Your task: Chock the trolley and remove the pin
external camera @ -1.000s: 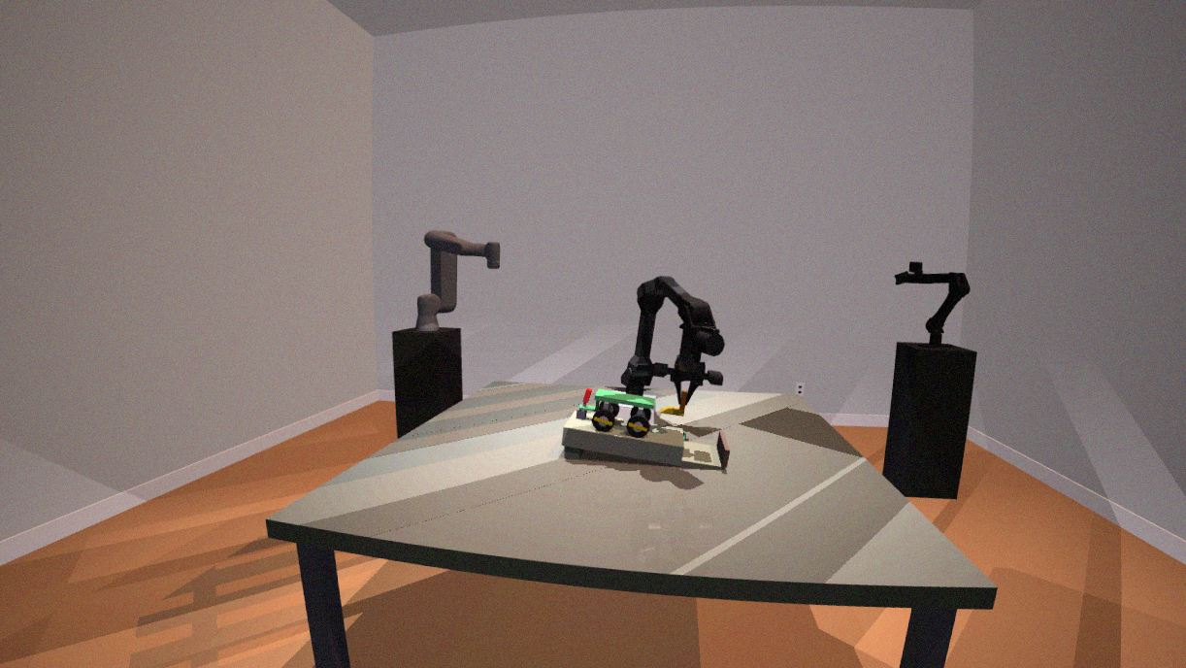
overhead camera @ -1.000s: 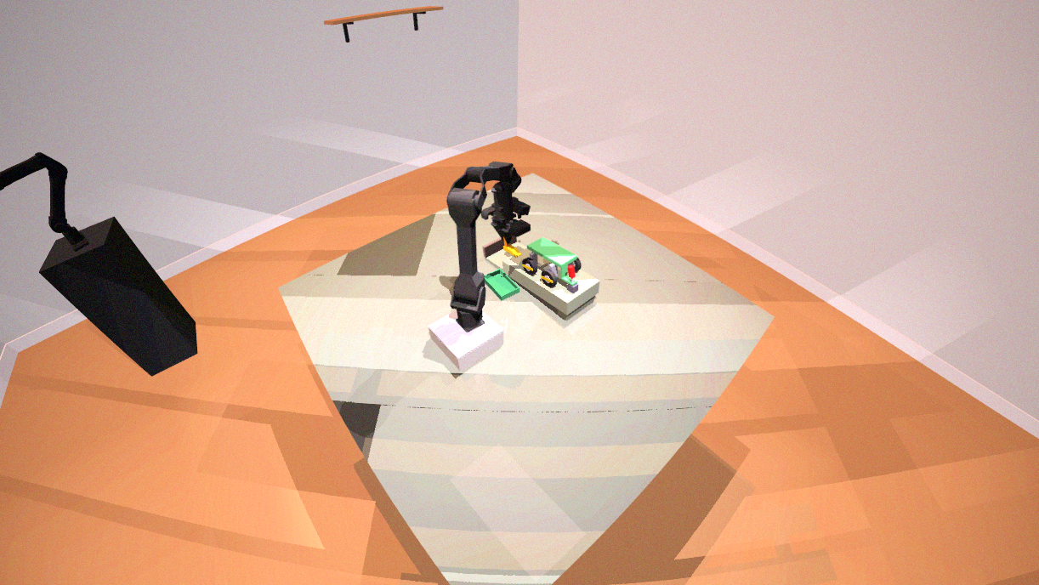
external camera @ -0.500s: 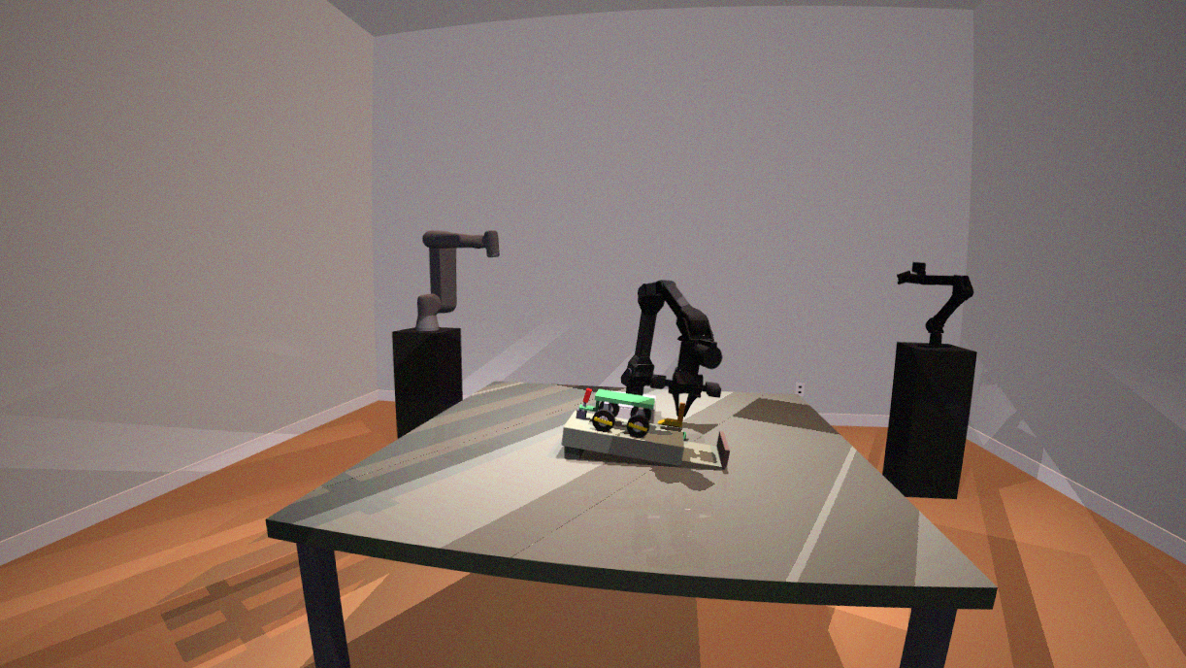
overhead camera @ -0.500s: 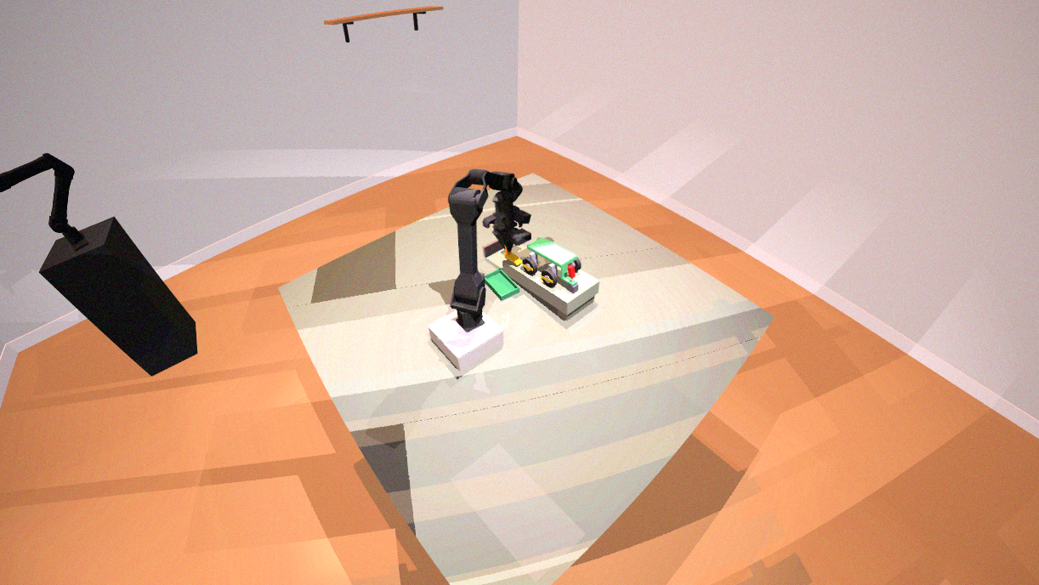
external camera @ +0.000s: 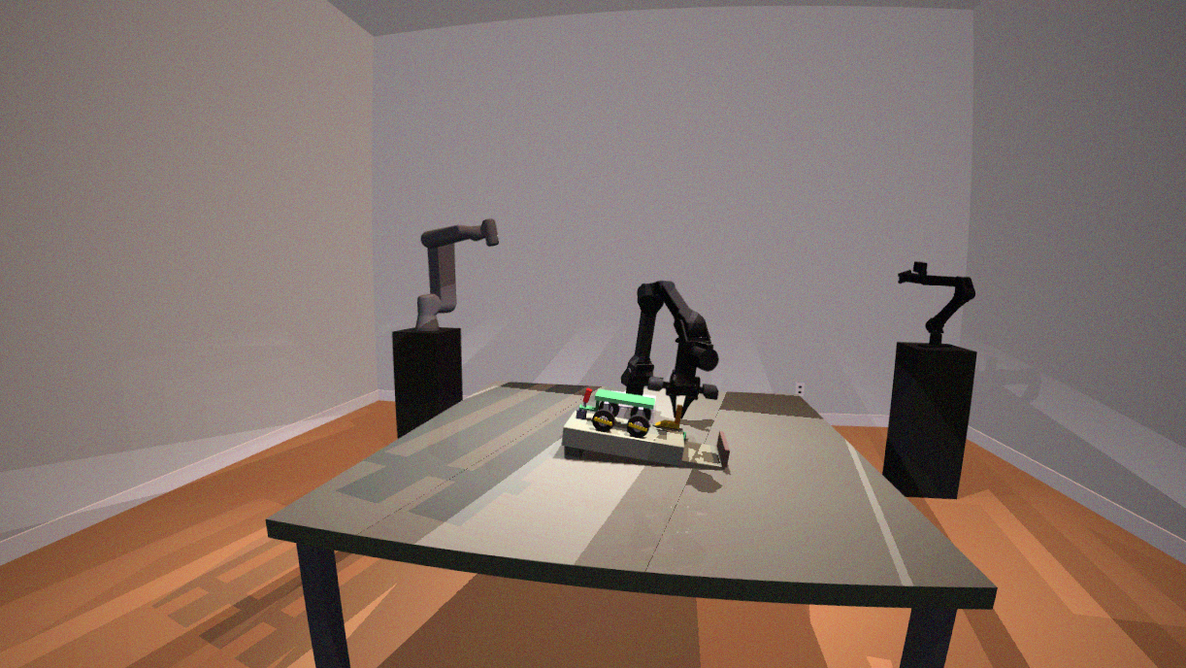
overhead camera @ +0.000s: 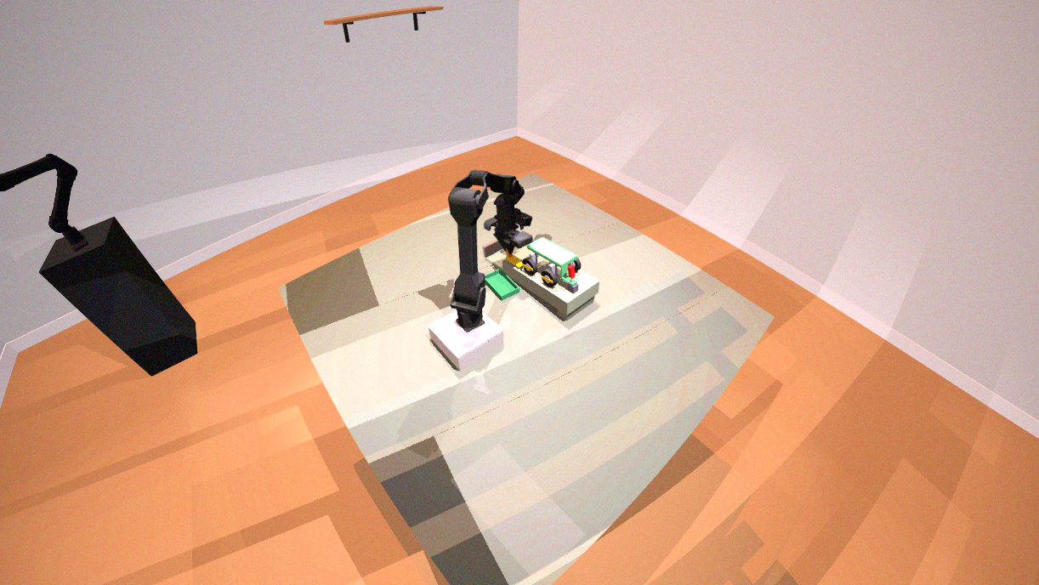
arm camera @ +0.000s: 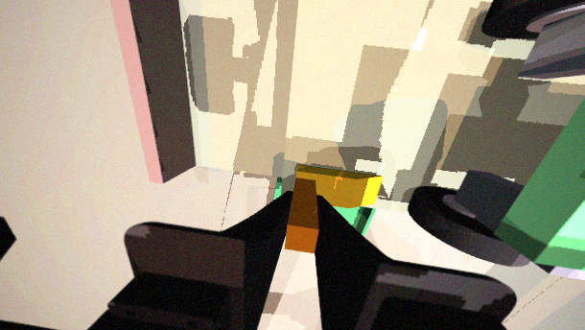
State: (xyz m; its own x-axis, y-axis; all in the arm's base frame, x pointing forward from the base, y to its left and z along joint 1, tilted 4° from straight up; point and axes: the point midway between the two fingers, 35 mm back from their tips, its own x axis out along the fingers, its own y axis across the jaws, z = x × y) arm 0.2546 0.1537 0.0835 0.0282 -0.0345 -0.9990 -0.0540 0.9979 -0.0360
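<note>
My gripper tip is now 250 mm to the left of the red-headed stop pin, 50 mm short of it and 40 mm below it. The rest, counted from my gripper tip: green tray 100 mm below, 60 mm behind, 40 mm to the right; dark brown end block 120 mm to the left, 60 mm below, 50 mm ahead; yellow chock 20 mm to the right, 10 mm below.
</note>
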